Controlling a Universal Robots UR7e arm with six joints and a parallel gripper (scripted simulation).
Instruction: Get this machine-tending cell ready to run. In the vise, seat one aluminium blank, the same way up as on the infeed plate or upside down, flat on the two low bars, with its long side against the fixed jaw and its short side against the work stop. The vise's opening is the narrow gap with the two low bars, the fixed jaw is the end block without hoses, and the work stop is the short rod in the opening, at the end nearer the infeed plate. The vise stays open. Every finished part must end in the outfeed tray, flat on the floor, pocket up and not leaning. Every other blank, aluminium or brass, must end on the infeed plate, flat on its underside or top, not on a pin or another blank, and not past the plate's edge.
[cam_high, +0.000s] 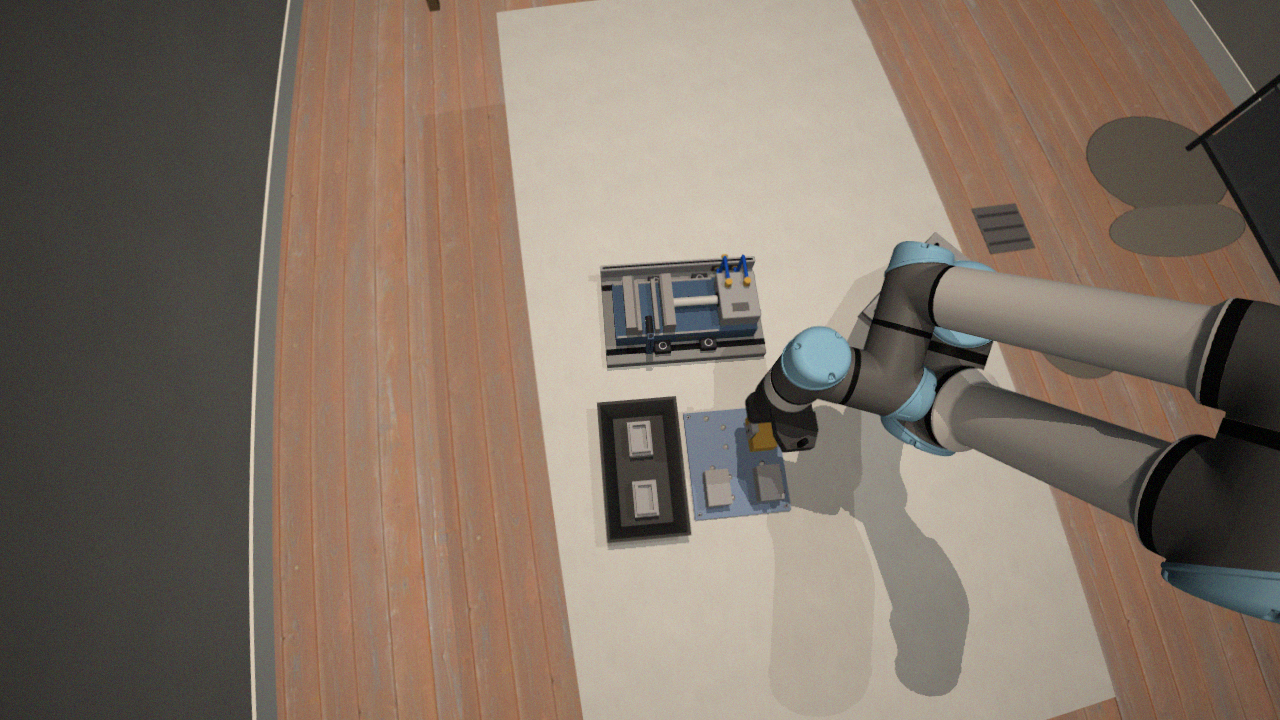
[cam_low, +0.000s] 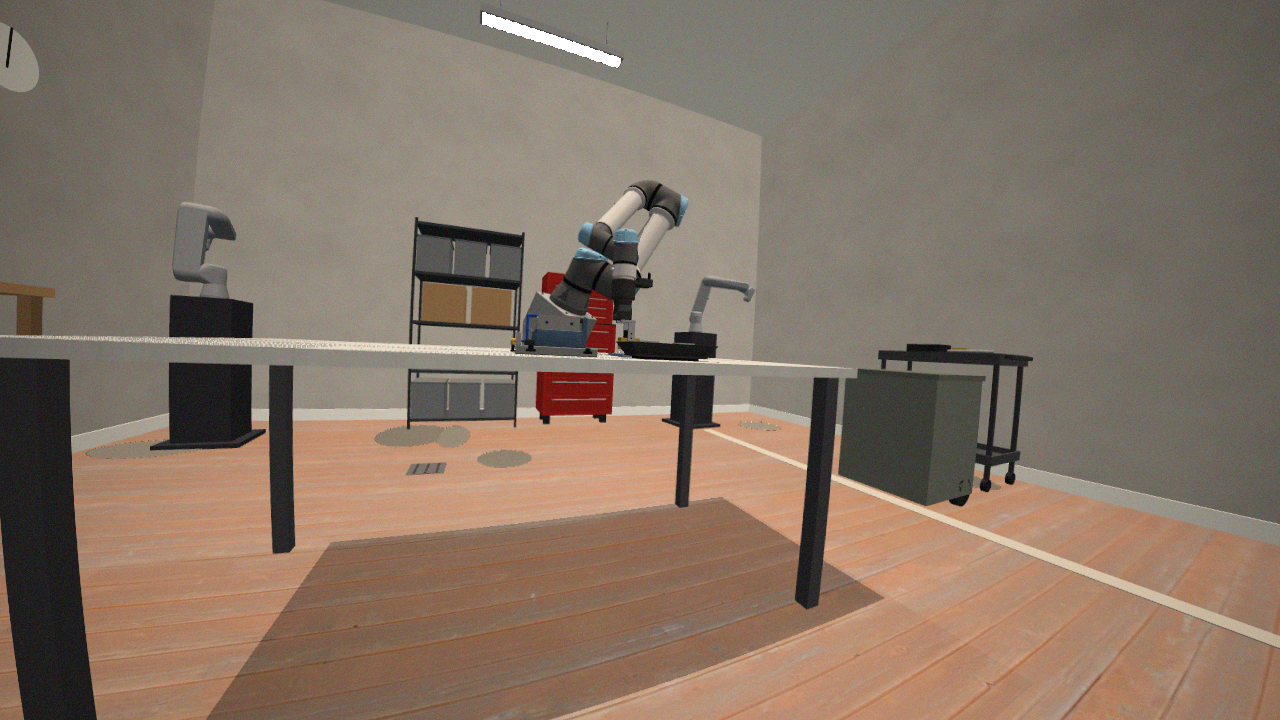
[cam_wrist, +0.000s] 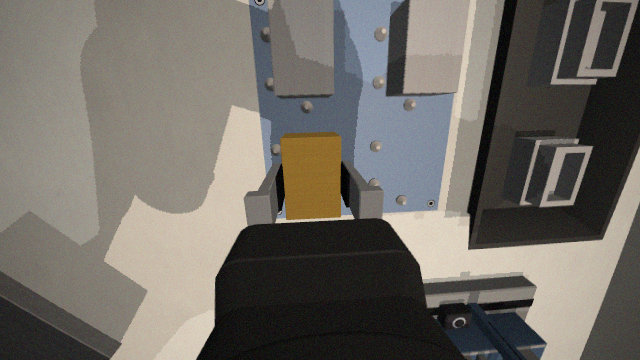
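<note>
The brass blank lies 30 mm below my hand. The rest, counted from my hand: blue infeed plate (60 mm below, 50 mm ahead, 30 mm to the left); then black work stop rod (230 mm to the right, 140 mm ahead, 20 mm above); then moving jaw (260 mm to the right, 100 mm ahead, 10 mm above).
</note>
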